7 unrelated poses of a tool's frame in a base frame.
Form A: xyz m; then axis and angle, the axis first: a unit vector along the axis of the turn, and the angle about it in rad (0 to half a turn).
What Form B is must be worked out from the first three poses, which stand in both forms.
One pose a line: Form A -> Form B
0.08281 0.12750 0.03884 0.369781 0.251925 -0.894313 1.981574 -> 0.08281 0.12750 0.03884 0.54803 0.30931 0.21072 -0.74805
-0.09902 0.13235 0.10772 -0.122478 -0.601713 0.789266 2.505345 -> -0.09902 0.13235 0.10772 0.31279 -0.11633 -0.57152 0.74966
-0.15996 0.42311 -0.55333 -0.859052 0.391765 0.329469 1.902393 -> -0.15996 0.42311 -0.55333 0.58071 -0.69936 0.31894 0.26822
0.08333 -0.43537 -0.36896 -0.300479 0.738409 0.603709 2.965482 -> 0.08333 -0.43537 -0.36896 0.08794 -0.29931 0.73555 0.60137
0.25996 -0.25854 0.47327 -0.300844 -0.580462 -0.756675 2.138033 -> 0.25996 -0.25854 0.47327 0.48099 -0.26376 -0.50891 -0.66340
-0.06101 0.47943 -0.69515 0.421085 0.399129 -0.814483 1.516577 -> -0.06101 0.47943 -0.69515 0.72601 0.28957 0.27447 -0.56010
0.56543 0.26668 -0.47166 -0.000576 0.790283 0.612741 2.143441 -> 0.56543 0.26668 -0.47166 0.47861 -0.00051 0.69389 0.53800
